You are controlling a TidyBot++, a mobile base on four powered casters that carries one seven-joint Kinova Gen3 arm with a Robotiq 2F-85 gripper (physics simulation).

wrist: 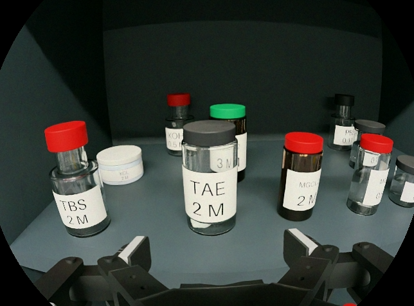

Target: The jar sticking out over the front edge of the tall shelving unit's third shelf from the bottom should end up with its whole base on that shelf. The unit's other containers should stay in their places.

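Observation:
A clear glass jar [210, 192] with a dark grey lid and a label reading TAE 2 M stands upright near the middle of the wrist view. Its whole base rests on the shelf [250, 250], with a strip of shelf surface between the base and the front edge. My gripper [217, 249] is open, its two fingers wide apart in front of the jar and below it in the view, with nothing between them. The jar is apart from both fingers.
Left are a red-capped TBS bottle [80, 205] and a white KCL tub [121, 166]. Behind stand a red-capped bottle [179, 125] and a green-lidded jar [228, 111]. Right are a brown red-lidded jar [301, 175], a clear red-lidded jar [370, 175], a black-capped bottle [343, 122] and grey-lidded jars.

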